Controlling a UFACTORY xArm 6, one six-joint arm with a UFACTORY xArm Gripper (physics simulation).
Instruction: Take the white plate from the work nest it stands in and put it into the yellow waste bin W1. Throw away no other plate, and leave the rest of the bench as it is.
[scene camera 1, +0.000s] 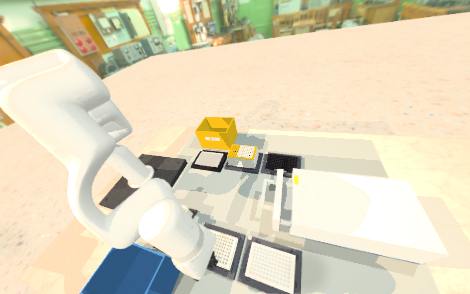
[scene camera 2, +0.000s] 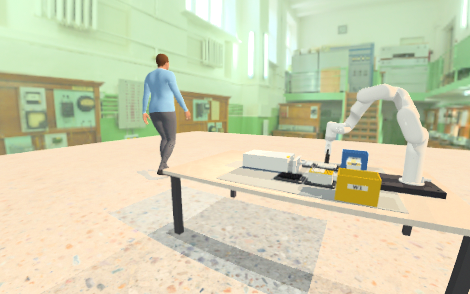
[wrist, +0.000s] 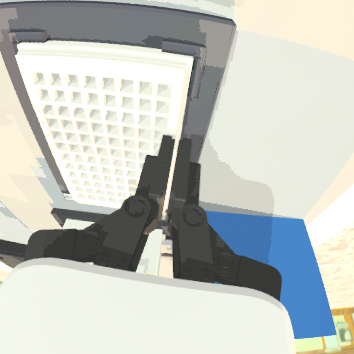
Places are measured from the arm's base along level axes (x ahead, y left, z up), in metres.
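Pixels of known places: gripper, between the fingertips: (scene camera 1: 213, 262) (scene camera 2: 326, 163) (wrist: 174, 153); arm's base, origin of its link: (scene camera 1: 141, 176) (scene camera 2: 411, 182).
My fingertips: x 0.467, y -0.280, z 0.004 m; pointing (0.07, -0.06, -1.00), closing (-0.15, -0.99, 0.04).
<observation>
For each thing: its top centre in the pictures, then the offset to it from my fingertips.
- white plate with square wells, centre of its top: (wrist: 109, 157) (scene camera 1: 215, 246) dx -0.006, dy +0.042, dz +0.000 m
- dark nest, centre of its top: (wrist: 111, 150) (scene camera 1: 215, 246) dx -0.007, dy +0.043, dz -0.009 m
- second white plate, centre of its top: (scene camera 1: 270, 264) dx +0.166, dy +0.021, dz +0.000 m
- open yellow bin W1, centre of its top: (scene camera 2: 358, 173) (scene camera 1: 214, 124) dx -0.130, dy +0.568, dz +0.093 m
- blue bin, centre of its top: (wrist: 233, 339) (scene camera 1: 123, 274) (scene camera 2: 355, 151) dx -0.199, dy -0.071, dz +0.093 m
- yellow-topped rack, centre of its top: (scene camera 1: 242, 150) (scene camera 2: 321, 170) dx +0.034, dy +0.415, dz +0.050 m
- black rack, centre of its top: (scene camera 1: 281, 161) (scene camera 2: 290, 174) dx +0.207, dy +0.400, dz -0.001 m
- pale flat plate, centre of its top: (scene camera 1: 209, 158) dx -0.146, dy +0.414, dz -0.007 m
A white plate with square wells (scene camera 1: 226, 248) (wrist: 100, 125) lies flat in a dark nest (wrist: 100, 24) at the front. Beside it a second white plate (scene camera 1: 270, 265) with finer wells lies in another dark nest. Which of them the task means, I cannot tell. My gripper (scene camera 1: 215, 260) (scene camera 2: 327, 157) (wrist: 174, 153) is shut and empty. In the wrist view its fingertips overlap the square-welled plate's long right edge; their height above it is unclear. The open yellow bin W1 (scene camera 1: 215, 139) (scene camera 2: 357, 192) stands at the back in scene camera 1.
The blue bin (scene camera 1: 125, 270) (scene camera 2: 350, 154) (wrist: 285, 255) stands by the arm at the front. A white device (scene camera 1: 360, 210) (scene camera 2: 265, 160) stands at the right. A yellow-topped rack (scene camera 1: 243, 151), a black rack (scene camera 1: 282, 162) and a pale flat plate (scene camera 1: 210, 160) lie near W1. A person (scene camera 2: 162, 95) stands beyond the table.
</observation>
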